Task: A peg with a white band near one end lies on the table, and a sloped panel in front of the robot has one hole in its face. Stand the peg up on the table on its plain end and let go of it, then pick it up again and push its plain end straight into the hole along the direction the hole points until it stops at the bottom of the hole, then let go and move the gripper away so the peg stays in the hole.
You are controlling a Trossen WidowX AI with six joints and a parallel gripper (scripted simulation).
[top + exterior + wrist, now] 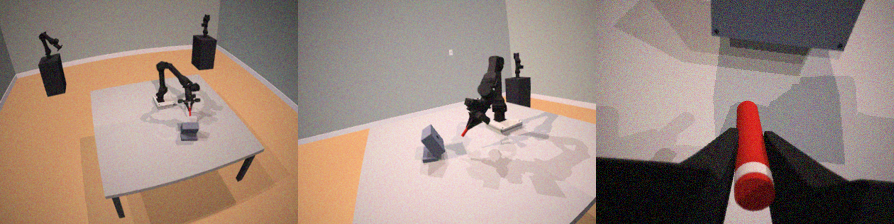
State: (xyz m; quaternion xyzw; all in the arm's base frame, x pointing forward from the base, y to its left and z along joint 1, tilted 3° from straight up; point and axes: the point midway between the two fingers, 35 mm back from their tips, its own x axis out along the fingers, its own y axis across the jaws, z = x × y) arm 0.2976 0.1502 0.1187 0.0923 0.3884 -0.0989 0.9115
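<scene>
My gripper tip is now 15 cm short of the grey sloped panel, 7 cm to the left of it and 4 cm above it. From my gripper tip the other things lie so: red peg (1 cm behind, 1 cm above).
</scene>
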